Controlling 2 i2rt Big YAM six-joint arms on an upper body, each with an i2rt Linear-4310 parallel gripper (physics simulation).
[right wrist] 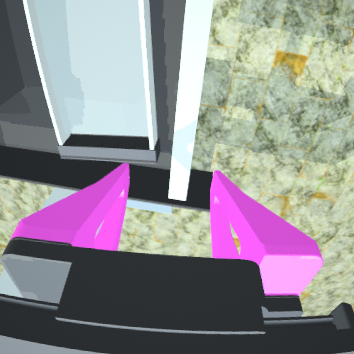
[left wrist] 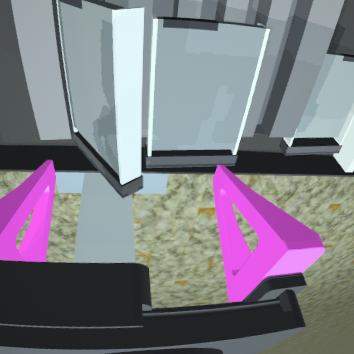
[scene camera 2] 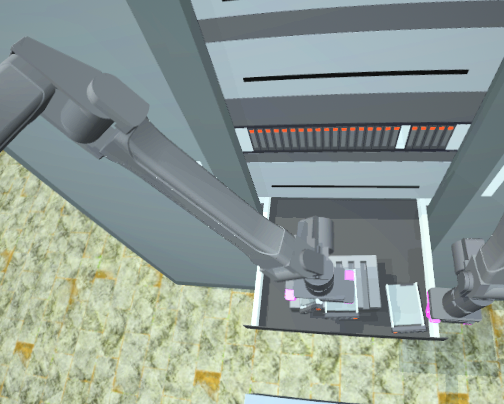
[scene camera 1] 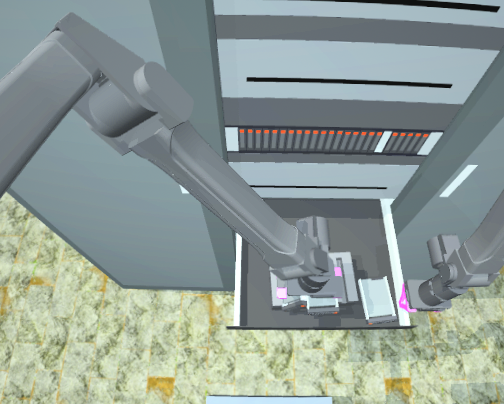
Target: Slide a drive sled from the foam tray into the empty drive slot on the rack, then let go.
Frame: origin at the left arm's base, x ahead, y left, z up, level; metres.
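Seen in the pictures: left gripper, fingertip midpoint: (left wrist: 136, 169) (scene camera 1: 305, 289); right gripper, fingertip midpoint: (right wrist: 170, 175) (scene camera 2: 437, 314) (scene camera 1: 408, 304).
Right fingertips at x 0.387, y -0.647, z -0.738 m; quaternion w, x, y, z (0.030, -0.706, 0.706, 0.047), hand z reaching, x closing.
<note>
Pixels of each thing's middle, then the offset from my right fingertips to it. "*": a spot on its surface instead. Level surfaces: height alone.
- drive sled at the middle of its body: (left wrist: 98, 93) (scene camera 2: 310, 287) (scene camera 1: 292, 284) dy +0.292, dx +0.049, dz +0.007 m
- grey foam tray at the middle of its body: (left wrist: 177, 45) (scene camera 2: 333, 284) (scene camera 1: 311, 281) dy +0.236, dx +0.072, dz -0.036 m
- second sled at the middle of its body: (left wrist: 199, 99) (scene camera 2: 340, 293) (scene camera 1: 320, 290) dy +0.220, dx +0.040, dz -0.009 m
- third sled at the middle of its body: (right wrist: 96, 82) (left wrist: 326, 107) (scene camera 2: 404, 307) (scene camera 1: 376, 300) dy +0.060, dx +0.024, dz -0.056 m
- rack's drive row at a spot on its surface: (scene camera 2: 325, 139) (scene camera 1: 312, 141) * dy +0.260, dx +0.314, dz +0.240 m
- dark front edge at a spot on its surface: (scene camera 2: 350, 334) (scene camera 1: 330, 328) * dy +0.194, dx -0.050, dz -0.039 m
- pale blue surface at its surface level: dz -0.770 m
A drive sled (scene camera 1: 294, 303) (scene camera 2: 311, 304) (left wrist: 92, 90) leans tilted on the grey foam tray (scene camera 1: 349, 287) (scene camera 2: 372, 290) (left wrist: 30, 75). A second sled (scene camera 1: 322, 304) (scene camera 2: 341, 306) (left wrist: 202, 90) lies beside it on the tray. A third sled (scene camera 1: 377, 300) (scene camera 2: 405, 306) (right wrist: 105, 75) lies right of the tray. My left gripper (scene camera 1: 310, 282) (scene camera 2: 319, 285) (left wrist: 136, 169) is wide open above the tray, the tilted sled's front end between its fingertips in the left wrist view, unheld. My right gripper (right wrist: 170, 175) is partly open, empty, by the drawer's right wall. The rack's drive row (scene camera 1: 310, 141) (scene camera 2: 325, 139) has a pale upright strip; I cannot tell if it is the empty slot.
The tray and sleds are in a pulled-out drawer with white side walls (scene camera 1: 237, 280) (right wrist: 192, 75) and a dark front edge (scene camera 1: 320, 328) (scene camera 2: 350, 334). Tall grey cabinet sides flank the rack. A pale blue surface (scene camera 1: 270, 400) shows at the bottom of scene camera 1.
</note>
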